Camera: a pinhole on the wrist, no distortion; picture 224 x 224 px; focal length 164.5 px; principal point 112.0 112.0 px. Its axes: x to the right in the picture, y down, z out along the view. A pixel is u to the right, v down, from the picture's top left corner.
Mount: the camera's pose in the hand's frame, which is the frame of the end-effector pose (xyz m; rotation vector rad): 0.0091 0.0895 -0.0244 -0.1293 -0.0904 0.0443
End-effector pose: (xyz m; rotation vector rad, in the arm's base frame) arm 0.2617 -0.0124 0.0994 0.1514 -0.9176 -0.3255
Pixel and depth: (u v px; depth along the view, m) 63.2 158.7 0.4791
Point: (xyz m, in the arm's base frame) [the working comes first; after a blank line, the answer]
In the camera's frame: -0.1421 0.1360 0.4791

-0.1165 0.3147 0.2878
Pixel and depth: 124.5 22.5 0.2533
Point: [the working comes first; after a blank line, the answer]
In the camera's frame: 0.0192 -0.1378 0.2533

0.0683 -0.0266 0.2508
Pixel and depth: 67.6 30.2 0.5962
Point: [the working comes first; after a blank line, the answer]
In the camera's frame: -0.1609 -0.2965 0.5962

-0.3477 -0.0691 0.2705
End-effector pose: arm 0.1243 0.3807 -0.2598 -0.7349 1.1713 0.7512
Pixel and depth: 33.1 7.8 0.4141
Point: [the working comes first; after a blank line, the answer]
In the camera's frame: -0.1986 -0.2623 0.4141

0.3921 0.6127 0.0549
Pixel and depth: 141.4 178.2 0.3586
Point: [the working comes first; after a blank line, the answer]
In the camera's frame: 0.0641 0.1443 0.3586

0.0643 0.8010 -0.2524
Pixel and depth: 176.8 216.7 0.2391
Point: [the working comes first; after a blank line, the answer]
In the camera's frame: 0.0942 0.1522 0.2391

0.0173 0.7072 -0.3175
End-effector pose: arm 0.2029 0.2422 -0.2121 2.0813 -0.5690 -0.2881
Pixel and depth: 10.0 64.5 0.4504
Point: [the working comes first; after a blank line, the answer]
In the camera's frame: -0.2793 -0.1301 0.4504

-0.2334 0.0914 -0.4378
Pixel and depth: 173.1 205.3 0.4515
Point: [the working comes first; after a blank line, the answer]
In the camera's frame: 0.1677 0.2561 0.4515

0.0280 -0.3036 -0.0849
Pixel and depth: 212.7 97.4 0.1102
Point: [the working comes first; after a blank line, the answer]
In the camera's frame: 0.0675 -0.0098 0.1102

0.1949 0.0970 -0.1791
